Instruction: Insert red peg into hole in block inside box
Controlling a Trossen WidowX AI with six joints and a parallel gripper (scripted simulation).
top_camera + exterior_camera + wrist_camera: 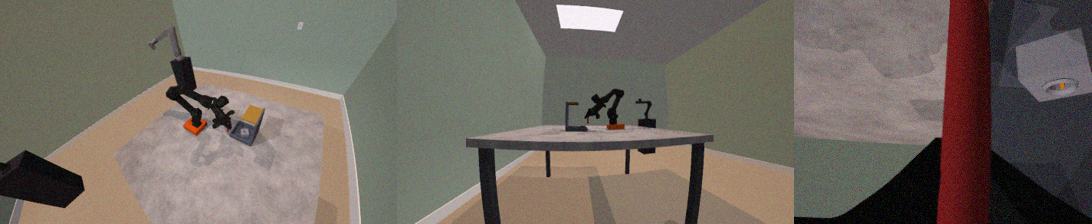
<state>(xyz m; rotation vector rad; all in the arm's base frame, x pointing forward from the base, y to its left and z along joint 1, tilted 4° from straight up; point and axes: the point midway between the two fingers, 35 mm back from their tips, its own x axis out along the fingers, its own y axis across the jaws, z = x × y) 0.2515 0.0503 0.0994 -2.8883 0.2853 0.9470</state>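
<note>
Right now my gripper tip is 12 cm below the yellow roof, 10 cm short of it and 8 cm to the right of it. The rest, counted from my gripper tip: red peg 3 cm behind, 1 cm to the left, 1 cm below.
</note>
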